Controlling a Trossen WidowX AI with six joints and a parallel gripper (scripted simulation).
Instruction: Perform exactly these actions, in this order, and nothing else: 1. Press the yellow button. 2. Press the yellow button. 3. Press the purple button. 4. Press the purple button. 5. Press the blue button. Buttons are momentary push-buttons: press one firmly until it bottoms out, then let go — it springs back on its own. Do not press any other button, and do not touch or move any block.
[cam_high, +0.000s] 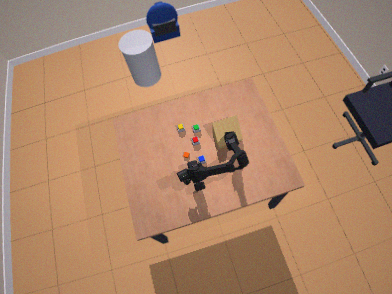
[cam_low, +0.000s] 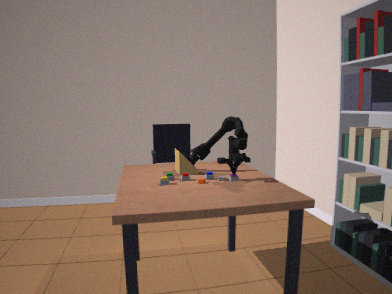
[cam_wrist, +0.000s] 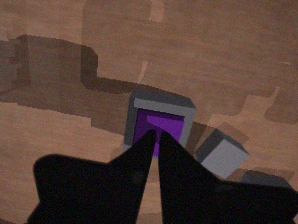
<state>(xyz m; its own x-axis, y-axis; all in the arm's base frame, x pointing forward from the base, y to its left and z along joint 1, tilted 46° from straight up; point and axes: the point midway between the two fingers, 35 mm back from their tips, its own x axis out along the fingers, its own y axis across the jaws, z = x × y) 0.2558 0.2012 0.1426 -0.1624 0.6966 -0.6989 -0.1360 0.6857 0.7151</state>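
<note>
Right now the purple button is 1 cm below my gripper tip. Round my gripper tip: blue button: 14 cm to the right, 5 cm behind; grey block: 7 cm to the right, 2 cm below, 1 cm behind; orange block: 19 cm to the right, 4 cm ahead, 2 cm below.
</note>
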